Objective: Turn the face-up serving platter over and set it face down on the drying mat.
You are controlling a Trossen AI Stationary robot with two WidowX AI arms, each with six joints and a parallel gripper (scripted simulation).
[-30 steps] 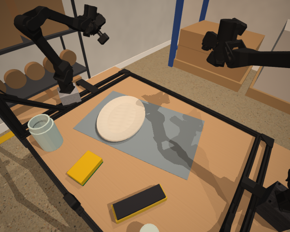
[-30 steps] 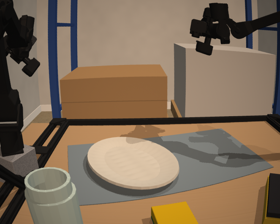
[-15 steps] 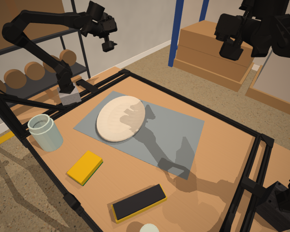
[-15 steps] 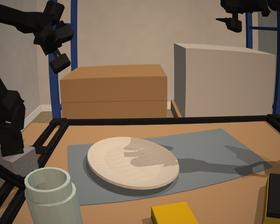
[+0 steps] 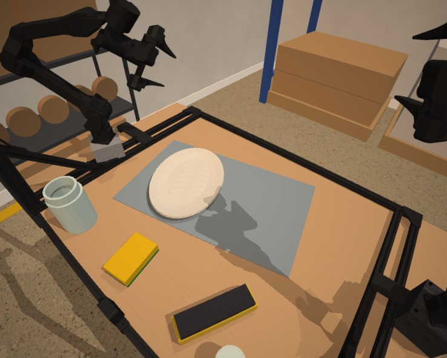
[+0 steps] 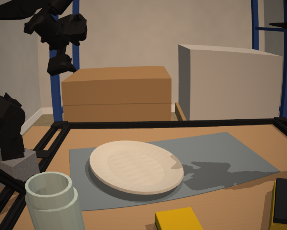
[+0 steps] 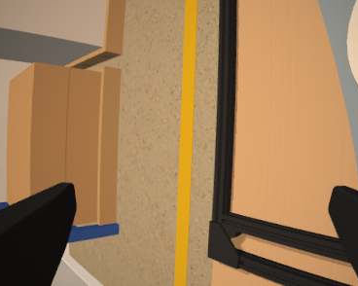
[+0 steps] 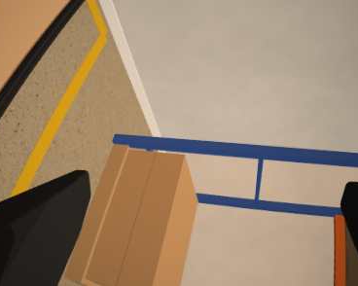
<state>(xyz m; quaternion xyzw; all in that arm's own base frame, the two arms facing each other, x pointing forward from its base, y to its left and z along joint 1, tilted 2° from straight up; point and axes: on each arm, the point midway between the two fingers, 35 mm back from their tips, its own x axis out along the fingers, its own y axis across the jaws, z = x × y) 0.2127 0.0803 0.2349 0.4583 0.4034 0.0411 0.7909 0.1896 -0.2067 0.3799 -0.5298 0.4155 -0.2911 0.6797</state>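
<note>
My left gripper is now 10 cm past the cream oval serving platter, 16 cm to the left of it and 31 cm above it. The rest, counted from my left hand: pale green jar (40 cm behind, 25 cm below); grey drying mat (8 cm behind, 27 cm to the right, 32 cm below); yellow sponge (40 cm behind, 22 cm to the right, 31 cm below).
</note>
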